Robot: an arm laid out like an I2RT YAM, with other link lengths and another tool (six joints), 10 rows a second.
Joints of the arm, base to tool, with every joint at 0 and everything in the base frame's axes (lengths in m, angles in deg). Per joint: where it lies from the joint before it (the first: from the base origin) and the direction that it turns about. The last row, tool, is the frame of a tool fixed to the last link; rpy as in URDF.
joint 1: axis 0 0 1 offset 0 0 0.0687
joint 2: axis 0 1 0 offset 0.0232 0.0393 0.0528
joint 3: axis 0 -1 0 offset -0.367 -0.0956 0
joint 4: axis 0 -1 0 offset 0.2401 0.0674 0.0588
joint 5: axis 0 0 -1 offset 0.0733 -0.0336 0.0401
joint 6: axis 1 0 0 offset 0.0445 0 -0.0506
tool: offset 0.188 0.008 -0.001 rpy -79.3 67.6 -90
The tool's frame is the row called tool.
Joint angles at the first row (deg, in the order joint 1, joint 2, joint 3, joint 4, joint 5, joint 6):
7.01, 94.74, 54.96, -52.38, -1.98, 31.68
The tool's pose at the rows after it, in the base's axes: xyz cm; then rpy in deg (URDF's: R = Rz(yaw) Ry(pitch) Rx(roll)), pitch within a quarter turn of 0, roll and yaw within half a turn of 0:
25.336 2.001 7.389 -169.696 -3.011 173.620
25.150 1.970 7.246 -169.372 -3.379 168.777
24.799 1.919 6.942 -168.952 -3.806 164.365
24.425 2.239 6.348 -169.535 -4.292 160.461
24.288 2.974 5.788 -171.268 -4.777 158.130
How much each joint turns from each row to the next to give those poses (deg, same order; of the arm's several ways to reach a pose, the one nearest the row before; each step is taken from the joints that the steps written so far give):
-0.01, 0.00, 0.00, -0.68, 0.90, 4.09
0.03, 0.02, -0.37, 0.05, -0.05, 4.85
0.04, 0.00, -0.83, 0.37, -0.02, 4.44
0.00, 0.00, -1.62, 1.53, -0.98, 3.89
0.00, 0.00, -1.60, 2.10, -1.90, 2.36

